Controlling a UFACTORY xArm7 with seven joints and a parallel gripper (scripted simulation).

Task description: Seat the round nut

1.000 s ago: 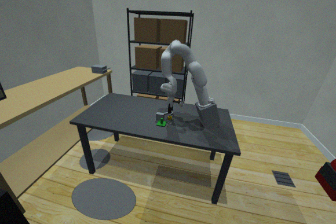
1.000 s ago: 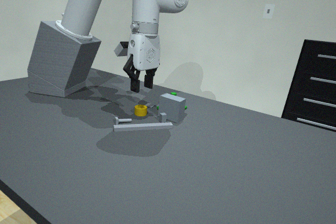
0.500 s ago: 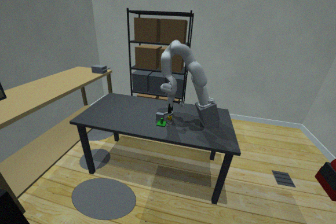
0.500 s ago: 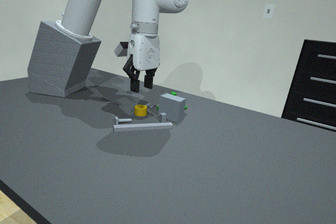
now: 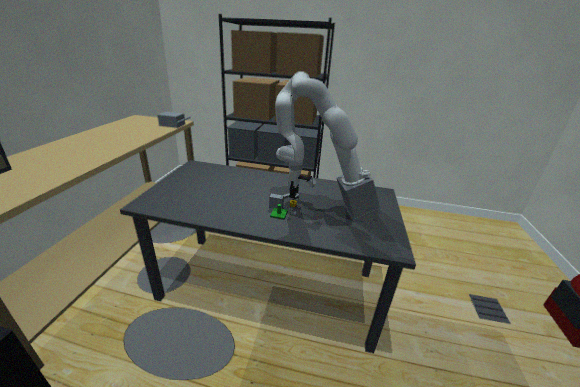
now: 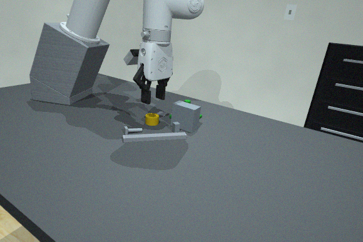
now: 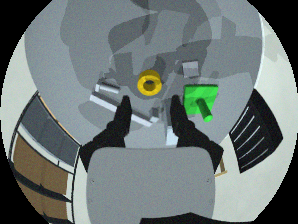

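Right now the grey block is 8 cm ahead of my hand, 6 cm to the left of it and 5 cm below it. The rest, counted from my hand: flat grey tile: 3 cm behind, 7 cm to the left, 9 cm below; square peg: 9 cm ahead, 1 cm to the left, 7 cm below; short bolt-like piece: 2 cm ahead, 9 cm to the right, 8 cm below.
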